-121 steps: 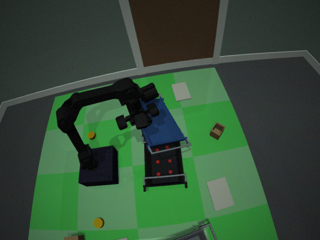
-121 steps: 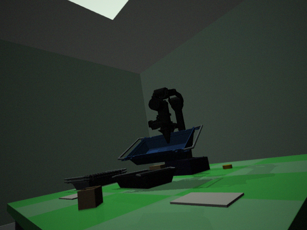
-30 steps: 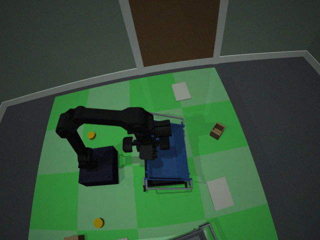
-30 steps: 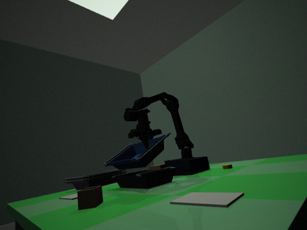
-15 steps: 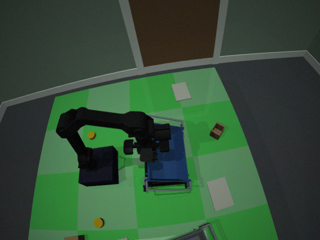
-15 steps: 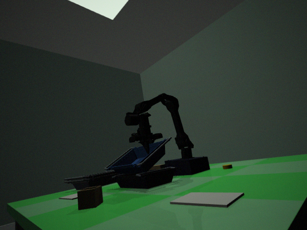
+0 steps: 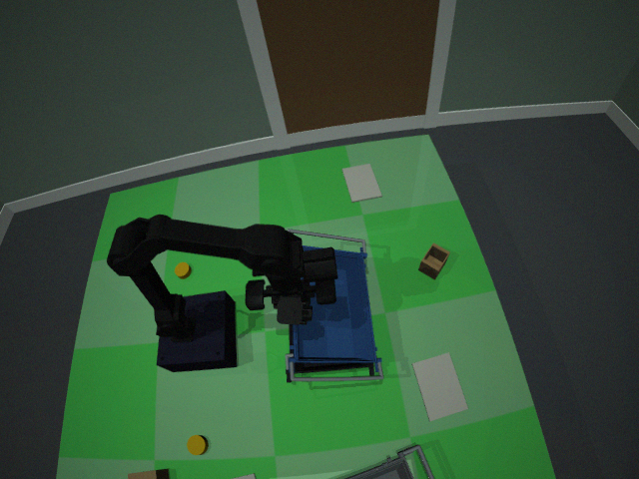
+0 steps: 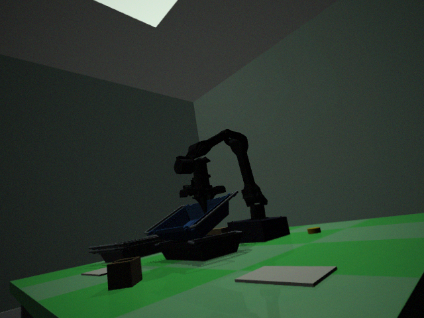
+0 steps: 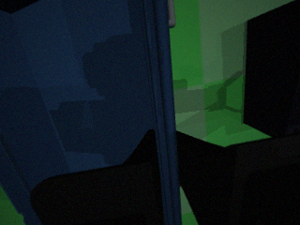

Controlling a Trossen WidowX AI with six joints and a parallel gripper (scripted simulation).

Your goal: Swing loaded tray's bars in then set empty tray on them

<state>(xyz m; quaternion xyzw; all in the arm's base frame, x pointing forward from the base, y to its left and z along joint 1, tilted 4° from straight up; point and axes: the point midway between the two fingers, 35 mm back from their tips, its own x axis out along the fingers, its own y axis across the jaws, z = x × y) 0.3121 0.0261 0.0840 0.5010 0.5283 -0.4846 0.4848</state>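
Now: the blue tray 8 cm ahead of my gripper tip. The rest, counted from my gripper tip: brown box 37 cm ahead, 14 cm to the left, 13 cm below.
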